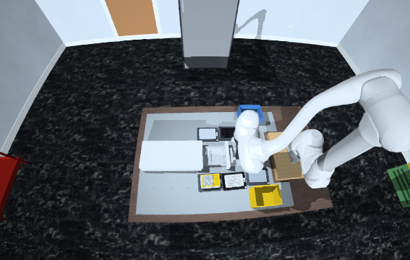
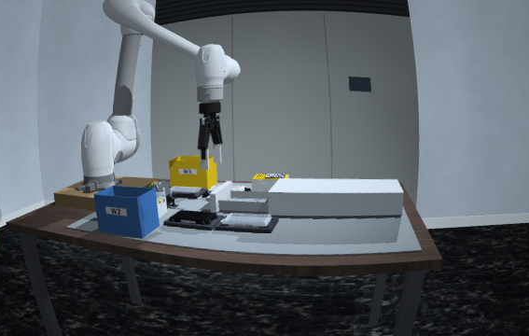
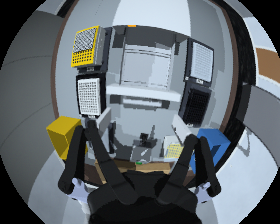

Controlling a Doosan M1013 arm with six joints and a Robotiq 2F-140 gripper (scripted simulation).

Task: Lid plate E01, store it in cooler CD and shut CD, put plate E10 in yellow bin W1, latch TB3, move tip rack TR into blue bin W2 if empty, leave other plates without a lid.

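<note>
The grey plate lid is 150 mm behind my hand, 190 mm to the left of it and 140 mm below it. The rest, counted from my hand: black nest 30 mm ahead, 180 mm to the left, 150 mm below; then white well plate 30 mm ahead, 180 mm to the left, 140 mm below; then drawer 130 mm ahead, 30 mm to the right, 130 mm below.
</note>
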